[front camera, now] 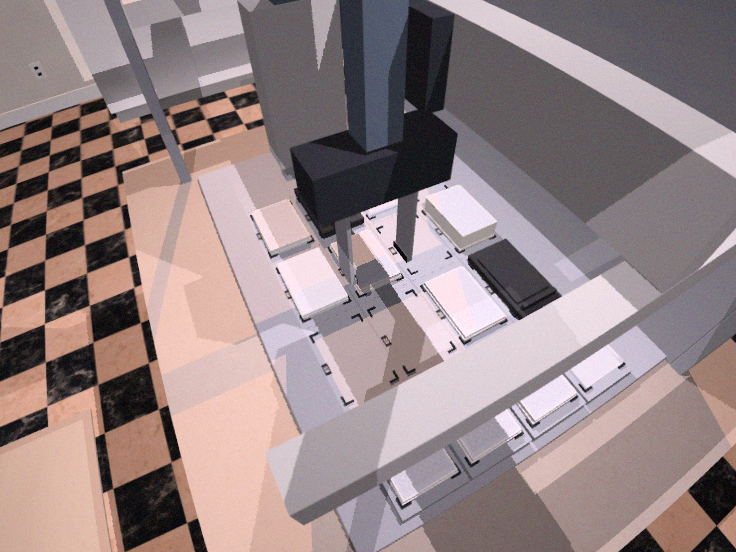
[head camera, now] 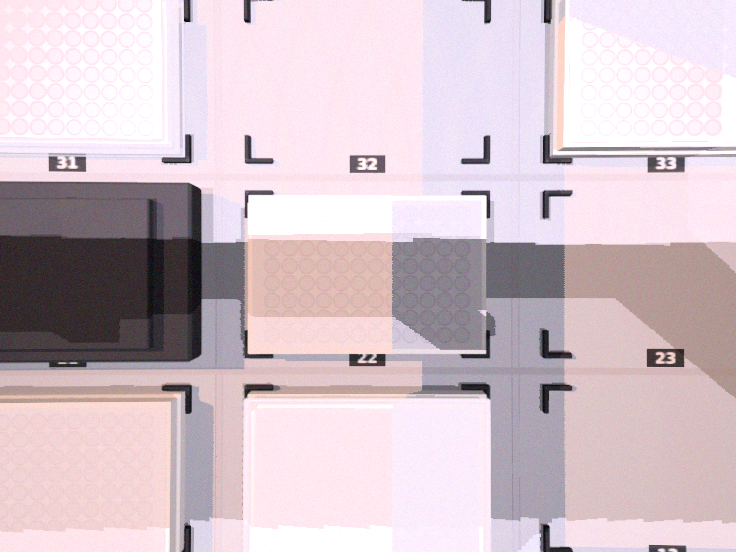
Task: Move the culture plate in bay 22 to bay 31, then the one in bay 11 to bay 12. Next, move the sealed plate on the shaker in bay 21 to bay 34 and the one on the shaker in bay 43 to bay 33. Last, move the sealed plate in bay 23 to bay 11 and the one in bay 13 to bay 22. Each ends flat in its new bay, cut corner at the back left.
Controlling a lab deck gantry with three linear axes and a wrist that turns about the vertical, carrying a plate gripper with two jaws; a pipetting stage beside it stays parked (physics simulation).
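Frame: origin at the robot's base, x back, y right, z up, level; centimetres.
Where they show: gripper, fingertip midpoint: point(front camera: 376, 263); robot's base, link origin: point(front camera: 251, 216).
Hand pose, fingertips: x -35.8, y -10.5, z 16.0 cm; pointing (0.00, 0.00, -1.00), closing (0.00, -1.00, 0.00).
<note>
Things, the pixels of their top centre, and the offset from my fingertips. "pt": a spot on its surface instead.
- flat plate, top centre: point(head camera: 367, 274) point(front camera: 364, 257) dz -14.6, dx +13.0, dy -4.5 cm
- bay 11, surface spot: point(head camera: 83, 469) point(front camera: 286, 227) pt dz -14.6, dx +27.6, dy +5.5 cm
- bay 12, surface spot: point(head camera: 368, 469) point(front camera: 314, 277) pt dz -14.3, dx +12.9, dy +5.5 cm
- bay 31, surface spot: point(head camera: 83, 77) pt dz -14.5, dx +27.5, dy -14.6 cm
- bay 33, surface spot: point(head camera: 648, 106) point(front camera: 447, 295) pt dz -14.6, dx -1.5, dy -13.2 cm
- bay 34, surface spot: point(front camera: 546, 398) pt dz -13.1, dx -24.3, dy -14.7 cm
- bay 21, top centre: point(head camera: 13, 271) point(front camera: 327, 197) dz -12.9, dx +29.8, dy -4.7 cm
- dark shaker, top centre: point(front camera: 516, 270) dz -12.9, dx -3.8, dy -26.0 cm
- tall pale block, top centre: point(front camera: 460, 208) dz -11.8, dx +13.0, dy -25.9 cm
My gripper point(front camera: 379, 267) is open and empty over bay 22. A flat plate point(front camera: 380, 261) point(head camera: 366, 285) with faint wells sits in bay 22, below and between the jaws in the front view; its cut corner is not distinct. Other plates sit in bay 11 point(front camera: 282, 225) point(head camera: 83, 469), bay 12 point(front camera: 312, 282) point(head camera: 368, 469), bay 31 point(head camera: 83, 77) and bay 33 point(front camera: 463, 303) point(head camera: 648, 106). The plate in bay 34 point(front camera: 546, 398) shows in the front view. The dark shaker in bay 21 point(head camera: 77, 273) holds no plate. No plate shows in bays 13 and 23.
A dark shaker point(front camera: 514, 276) stands in bay 43. A tall pale block point(front camera: 460, 213) stands in bay 42. More plates point(front camera: 422, 472) point(front camera: 490, 436) point(front camera: 597, 365) sit along the right end of the deck. A pale beam point(front camera: 451, 386) crosses the front view. The grey pipetting stage point(front camera: 297, 89) stands behind the gripper.
</note>
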